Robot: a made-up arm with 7 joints. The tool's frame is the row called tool.
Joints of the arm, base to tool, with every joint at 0 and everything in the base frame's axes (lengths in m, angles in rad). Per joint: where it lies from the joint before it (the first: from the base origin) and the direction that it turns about. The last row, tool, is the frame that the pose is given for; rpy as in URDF.
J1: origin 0 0 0.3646 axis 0 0 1
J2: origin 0 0 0 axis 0 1 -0.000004
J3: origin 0 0 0.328 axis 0 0 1
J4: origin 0.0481 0 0 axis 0 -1 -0.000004
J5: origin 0.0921 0 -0.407 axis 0 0.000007 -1
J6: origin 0 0 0 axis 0 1 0.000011
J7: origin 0.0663 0 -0.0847 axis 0 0.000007 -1
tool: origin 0 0 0 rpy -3.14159 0 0
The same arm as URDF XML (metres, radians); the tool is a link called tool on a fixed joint. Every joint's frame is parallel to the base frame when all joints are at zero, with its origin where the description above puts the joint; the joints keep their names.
<robot name="arm">
  <joint name="tool_fixed" type="fixed">
    <parent link="link7"/>
    <child link="tool"/>
    <origin xyz="0 0 0" rpy="-3.1416 0 0"/>
  </joint>
  <joint name="J7" type="continuous">
    <parent link="link6"/>
    <child link="link7"/>
    <origin xyz="0.0663 0 -0.0847"/>
    <axis xyz="0 0 -1"/>
  </joint>
  <joint name="J6" type="continuous">
    <parent link="link5"/>
    <child link="link6"/>
    <origin xyz="0 0 0"/>
    <axis xyz="0 1 0"/>
  </joint>
  <joint name="J5" type="continuous">
    <parent link="link4"/>
    <child link="link5"/>
    <origin xyz="0.0921 0 -0.407"/>
    <axis xyz="0 0 -1"/>
  </joint>
  <joint name="J4" type="continuous">
    <parent link="link3"/>
    <child link="link4"/>
    <origin xyz="0.0481 0 0"/>
    <axis xyz="0 -1 0"/>
  </joint>
  <joint name="J3" type="continuous">
    <parent link="link2"/>
    <child link="link3"/>
    <origin xyz="0 0 0.328"/>
    <axis xyz="0 0 1"/>
  </joint>
  <joint name="J2" type="continuous">
    <parent link="link1"/>
    <child link="link2"/>
    <origin xyz="0 0 0"/>
    <axis xyz="0 1 0"/>
  </joint>
  <joint name="J1" type="continuous">
    <parent link="base"/>
    <child link="link1"/>
    <origin xyz="0 0 0.3646"/>
    <axis xyz="0 0 1"/>
  </joint>
  <link name="base"/>
  <link name="link1"/>
  <link name="link2"/>
  <link name="link3"/>
  <link name="link4"/>
  <link name="link5"/>
  <link name="link6"/>
  <link name="link7"/>
  <link name="tool"/>
</robot>

